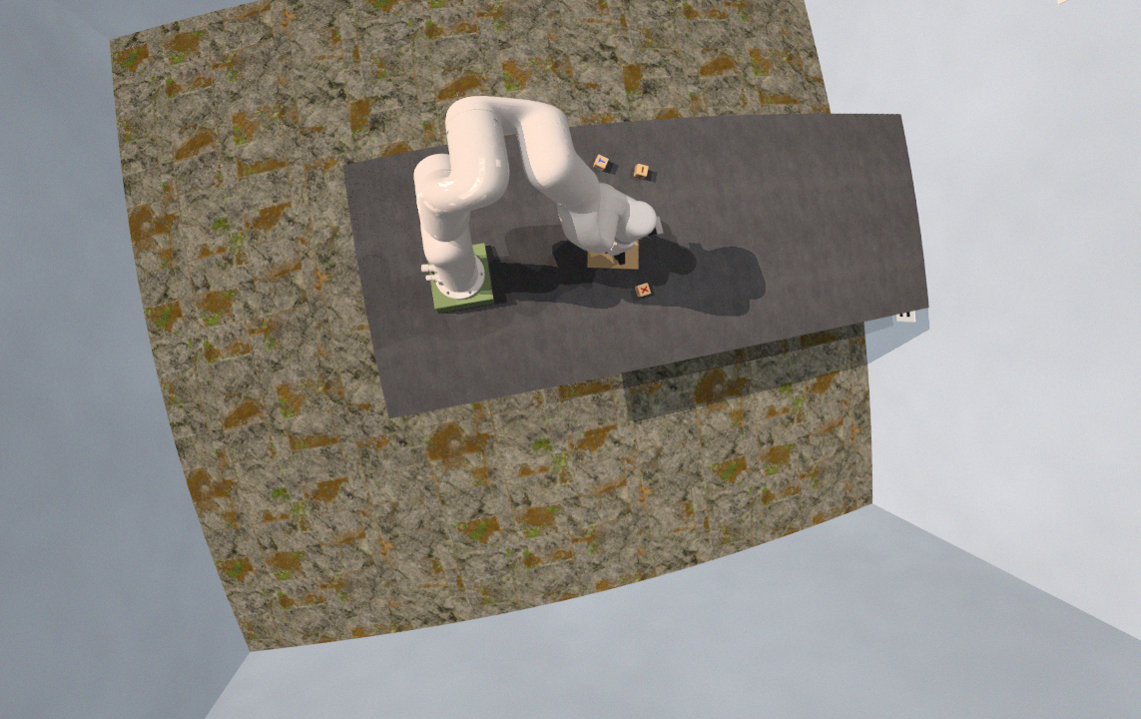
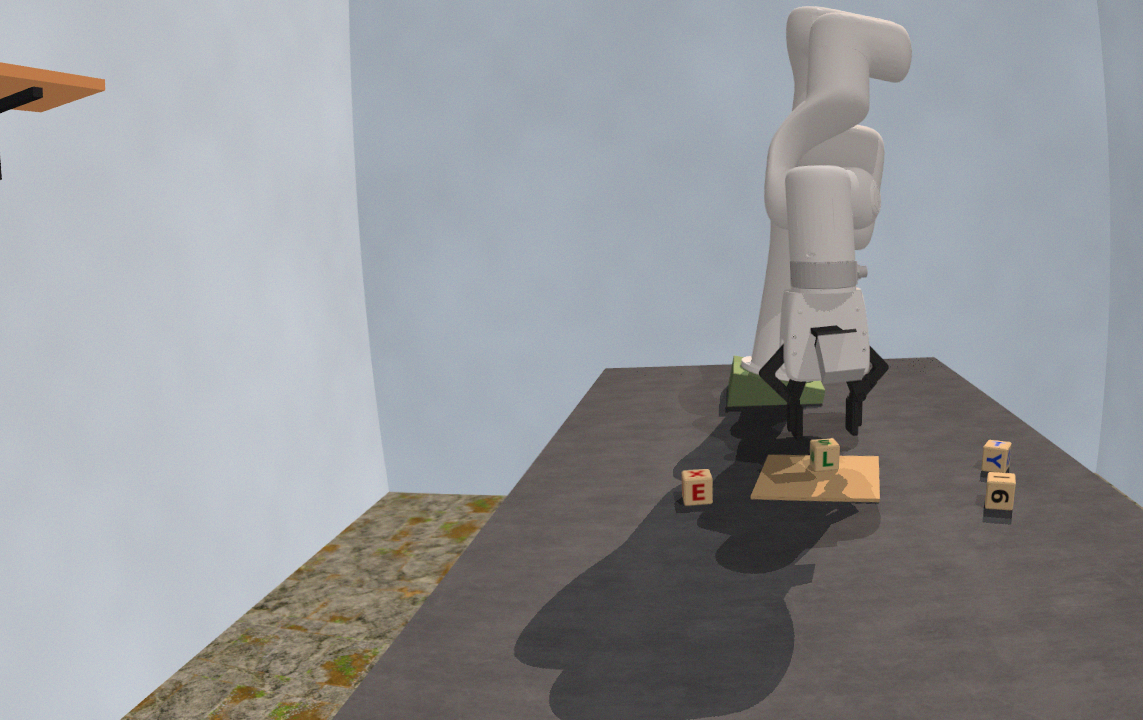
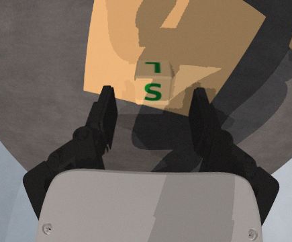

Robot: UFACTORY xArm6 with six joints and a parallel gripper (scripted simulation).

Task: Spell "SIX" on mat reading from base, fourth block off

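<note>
Right now my hand is 4 cm above the S block. The rest, counted from my hand: X block: 11 cm ahead, 13 cm to the right, 4 cm below; then tan mat: 3 cm ahead, 6 cm below; then blue-lettered block: 1 cm behind, 21 cm to the left, 4 cm below.
</note>
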